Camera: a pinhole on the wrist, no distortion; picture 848 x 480 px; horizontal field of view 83.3 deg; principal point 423.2 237.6 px. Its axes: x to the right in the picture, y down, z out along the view. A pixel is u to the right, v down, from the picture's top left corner.
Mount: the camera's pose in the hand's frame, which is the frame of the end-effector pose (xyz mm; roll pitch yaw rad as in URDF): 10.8 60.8 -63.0 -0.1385 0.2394 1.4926
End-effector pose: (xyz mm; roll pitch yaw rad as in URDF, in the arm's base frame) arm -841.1 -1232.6 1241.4 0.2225 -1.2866 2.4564
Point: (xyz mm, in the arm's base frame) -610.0 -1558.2 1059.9
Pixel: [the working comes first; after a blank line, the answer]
In the camera's frame: 3.9 248.1 399.8

outside the picture
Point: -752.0 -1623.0 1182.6
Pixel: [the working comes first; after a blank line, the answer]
In the camera's frame: 154.5 126.4 355.6

630.3 407.1
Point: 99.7 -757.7 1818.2
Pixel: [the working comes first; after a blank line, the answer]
In the camera's frame: -1011.9 -569.6 537.9

outside the picture
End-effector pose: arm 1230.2 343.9 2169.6 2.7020 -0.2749 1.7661
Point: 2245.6 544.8 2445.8
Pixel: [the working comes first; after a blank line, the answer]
In the camera's frame: 900.4 -54.6 487.6

outside the picture
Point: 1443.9 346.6 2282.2
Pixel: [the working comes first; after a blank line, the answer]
In the camera's frame: 162.4 19.5 89.3

outside the picture
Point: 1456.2 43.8 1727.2
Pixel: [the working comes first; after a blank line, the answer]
In the camera's frame: -191.0 391.1 459.3

outside the picture
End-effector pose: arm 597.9 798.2 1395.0 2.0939 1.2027 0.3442
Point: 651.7 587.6 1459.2
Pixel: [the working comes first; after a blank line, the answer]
In the camera's frame: -15.6 46.2 260.8

394.7 322.1
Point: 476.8 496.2 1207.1
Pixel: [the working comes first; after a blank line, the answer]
In the camera's frame: -257.1 -148.4 340.3

63.1 29.7
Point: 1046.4 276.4 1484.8
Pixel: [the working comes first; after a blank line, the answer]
In the camera's frame: 355.4 -37.8 590.3

710.2 207.1
